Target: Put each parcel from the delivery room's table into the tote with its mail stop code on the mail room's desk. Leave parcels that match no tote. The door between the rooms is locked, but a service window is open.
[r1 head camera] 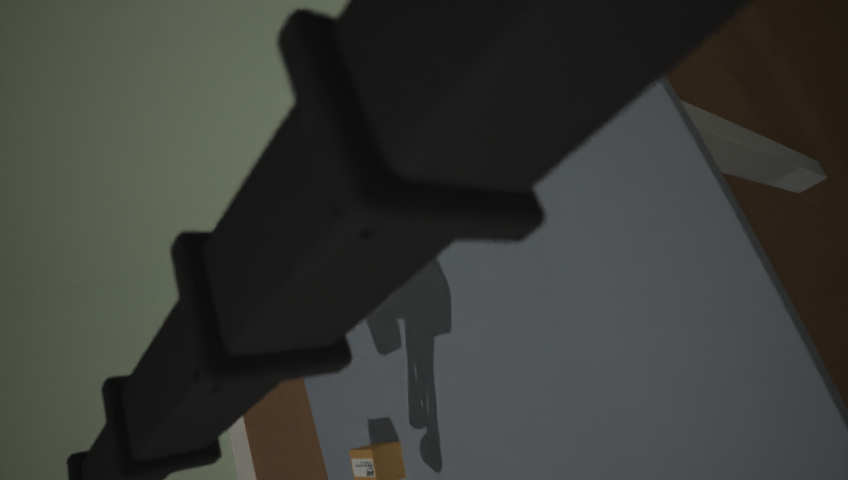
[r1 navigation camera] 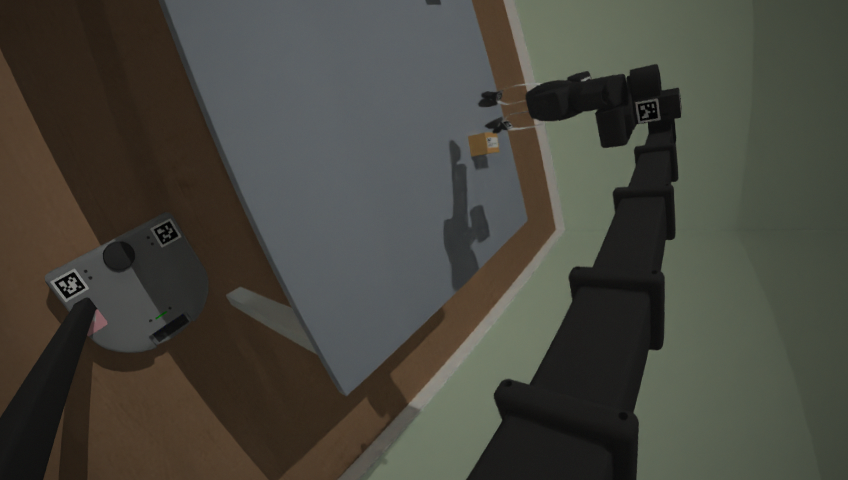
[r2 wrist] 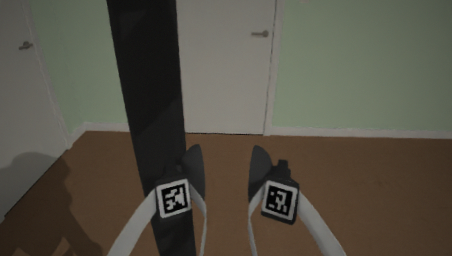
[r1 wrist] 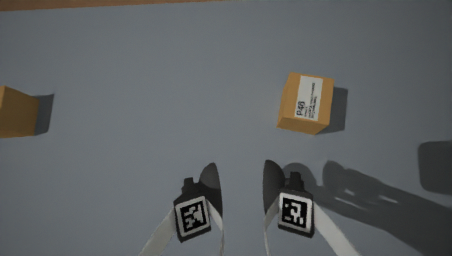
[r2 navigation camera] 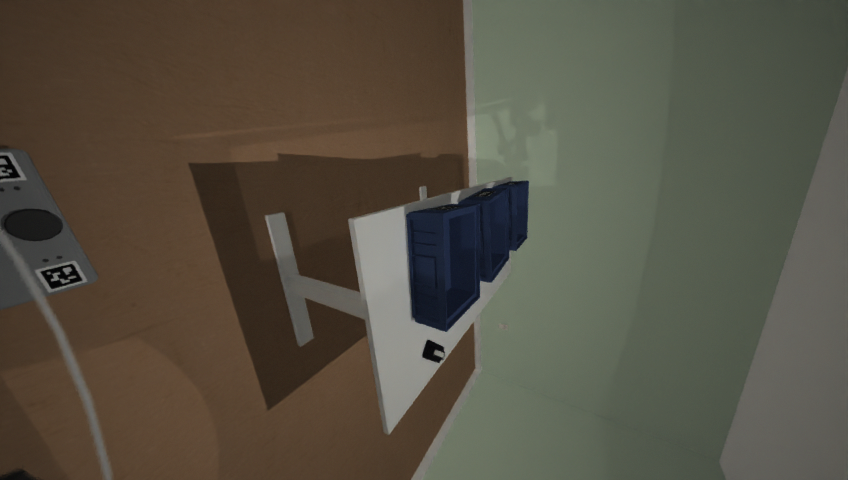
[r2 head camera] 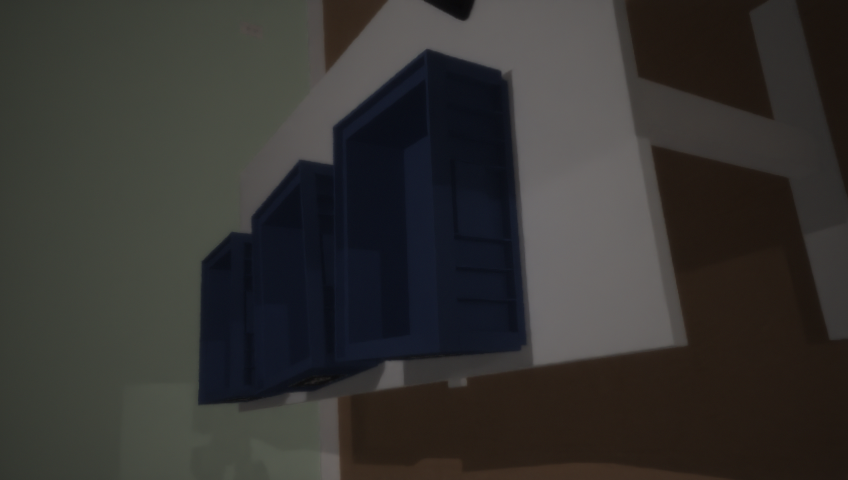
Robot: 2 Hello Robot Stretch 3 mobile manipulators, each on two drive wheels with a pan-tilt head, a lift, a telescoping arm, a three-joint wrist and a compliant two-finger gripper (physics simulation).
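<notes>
An orange parcel point(r1 head camera: 380, 461) point(r1 navigation camera: 482, 143) point(r1 wrist: 306, 104) with a white label that appears to read P46 sits on the grey-blue table point(r1 head camera: 595, 333) point(r1 navigation camera: 357, 178) point(r1 wrist: 150, 60). Part of a second orange parcel point(r1 wrist: 17, 113) shows at the left edge of the r1 wrist view. The r1 gripper point(r1 navigation camera: 495, 111) point(r1 wrist: 242, 187) is open above the table, beside the labelled parcel, with nothing between its fingers. Three blue totes point(r2 head camera: 476, 214) point(r2 head camera: 309, 267) point(r2 head camera: 235, 315) point(r2 navigation camera: 431, 267) point(r2 navigation camera: 495, 231) point(r2 navigation camera: 518, 214) stand in a row on the white desk point(r2 head camera: 583, 237) point(r2 navigation camera: 383, 285); their codes are unreadable. The r2 gripper point(r2 wrist: 226, 175) is open and empty, above the floor.
A small black object point(r2 head camera: 455, 7) point(r2 navigation camera: 433, 350) lies on the desk beside the nearest tote. r1's base point(r1 navigation camera: 136, 285) stands near the table's long edge. In the r2 wrist view, a dark upright post point(r2 wrist: 150, 90) stands at the left, before a closed door point(r2 wrist: 225, 75).
</notes>
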